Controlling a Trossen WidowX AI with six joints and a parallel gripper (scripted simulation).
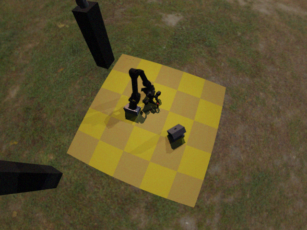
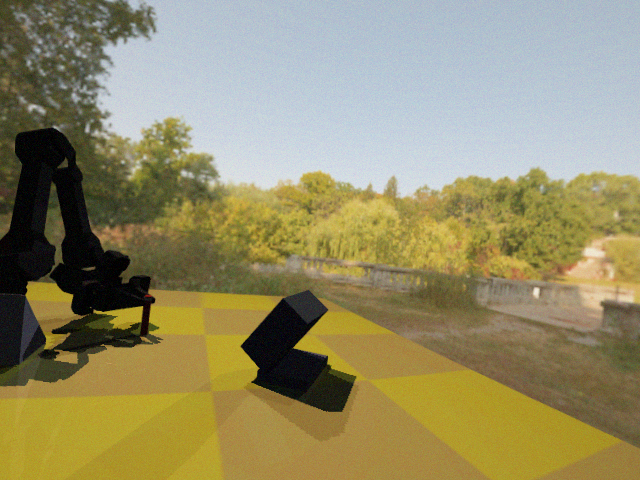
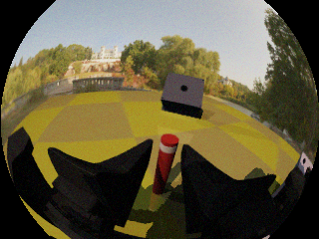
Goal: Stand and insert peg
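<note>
My gripper tip is 1 cm past the red peg and 1 cm above it. From my gripper tip the other things lie so: flat dark foot (27 cm ahead, 20 cm to the right, 6 cm below); dark sloped panel (25 cm ahead, 18 cm to the right, 1 cm above).
</note>
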